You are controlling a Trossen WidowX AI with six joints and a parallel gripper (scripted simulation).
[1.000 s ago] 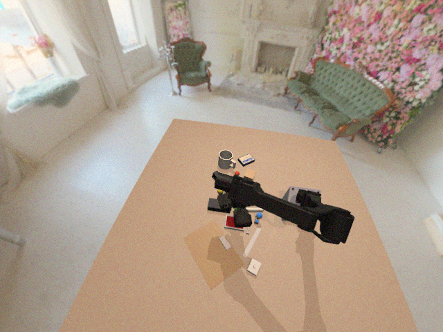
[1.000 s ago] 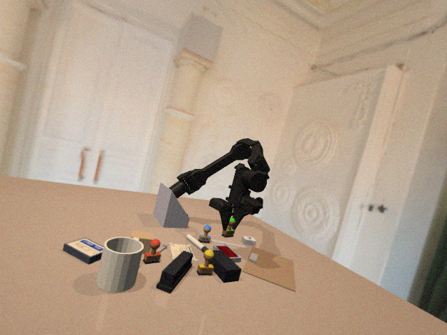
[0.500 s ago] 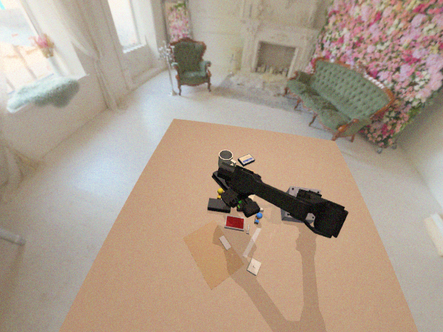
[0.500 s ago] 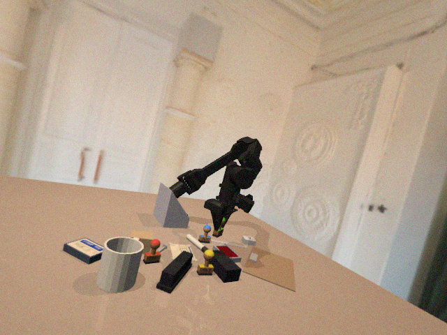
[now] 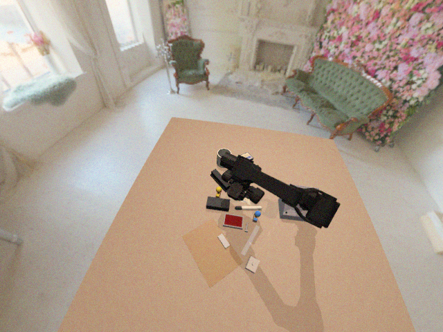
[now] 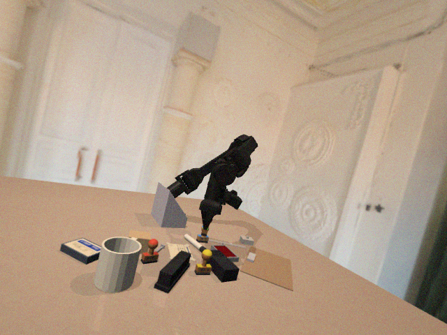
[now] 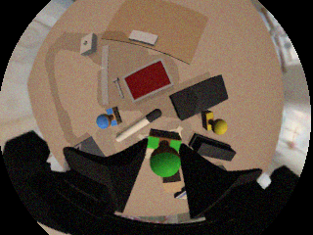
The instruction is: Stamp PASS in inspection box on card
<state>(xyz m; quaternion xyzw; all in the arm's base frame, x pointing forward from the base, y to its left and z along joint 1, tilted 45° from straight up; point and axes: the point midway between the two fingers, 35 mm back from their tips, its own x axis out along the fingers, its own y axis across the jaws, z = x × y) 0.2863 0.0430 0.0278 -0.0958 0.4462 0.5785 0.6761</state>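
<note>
Now: gripper tip 100 mm above the cream card, 60 mm to the left of it and 20 mm past it. From my gripper tip the other things lie so: yellow-knobbed stamp 100 mm ahead, 70 mm below, 30 mm to the right; then green-knobbed stamp right at my gripper tip; then white marker 80 mm below, 40 mm behind, 10 mm to the left.
</note>
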